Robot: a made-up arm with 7 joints.
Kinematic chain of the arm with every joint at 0, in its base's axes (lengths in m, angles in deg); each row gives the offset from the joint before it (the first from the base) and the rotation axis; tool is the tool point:
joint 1: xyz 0 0 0.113 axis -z
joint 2: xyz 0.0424 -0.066 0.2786 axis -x
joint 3: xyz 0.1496 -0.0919 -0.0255 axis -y
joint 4: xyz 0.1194 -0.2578 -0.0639 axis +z
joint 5: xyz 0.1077 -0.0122 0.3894 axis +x
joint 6: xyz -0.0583 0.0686 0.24 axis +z
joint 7: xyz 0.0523 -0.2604 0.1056 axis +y
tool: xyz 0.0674 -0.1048 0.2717
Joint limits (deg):
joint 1: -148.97..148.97
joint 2: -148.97..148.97
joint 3: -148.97..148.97
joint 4: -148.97..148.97
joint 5: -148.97..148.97
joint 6: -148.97..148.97
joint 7: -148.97..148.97
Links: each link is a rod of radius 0.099 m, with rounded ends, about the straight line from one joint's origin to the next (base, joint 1, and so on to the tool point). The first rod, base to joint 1, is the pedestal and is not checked.
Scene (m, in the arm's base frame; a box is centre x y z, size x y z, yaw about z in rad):
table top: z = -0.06
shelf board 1: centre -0.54 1 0.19 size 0.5 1.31 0.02 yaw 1.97
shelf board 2: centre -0.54 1 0.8 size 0.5 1.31 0.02 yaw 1.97
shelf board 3: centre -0.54 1 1.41 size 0.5 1.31 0.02 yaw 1.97
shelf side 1: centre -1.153 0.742 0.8 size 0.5 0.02 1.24 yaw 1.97
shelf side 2: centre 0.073 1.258 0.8 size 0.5 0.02 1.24 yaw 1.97
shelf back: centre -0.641 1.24 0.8 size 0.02 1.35 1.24 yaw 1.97
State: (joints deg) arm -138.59 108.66 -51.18 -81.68 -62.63 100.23 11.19
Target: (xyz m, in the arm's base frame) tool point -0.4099 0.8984 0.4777
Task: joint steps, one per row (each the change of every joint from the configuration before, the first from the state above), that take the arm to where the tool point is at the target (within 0.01 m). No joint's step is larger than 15 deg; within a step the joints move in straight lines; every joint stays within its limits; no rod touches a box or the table.
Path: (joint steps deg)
1: -3.46 8.90 1.91 2.97 -10.20 6.76 7.25
2: -3.46 8.90 1.91 2.97 -10.19 6.76 7.25
3: -3.46 8.90 1.91 2.97 -10.20 6.75 7.26
4: 0.00 -5.21 9.47 13.99 3.18 6.89 5.16
5: 0.00 -5.21 9.47 13.99 3.17 6.88 5.17
6: 0.00 -5.20 9.47 13.99 3.17 6.89 5.17
7: 0.96 -11.19 -13.50 -6.65 7.70 -9.31 -13.62
8: 0.96 -11.18 -13.50 -6.66 7.69 -9.30 -13.62

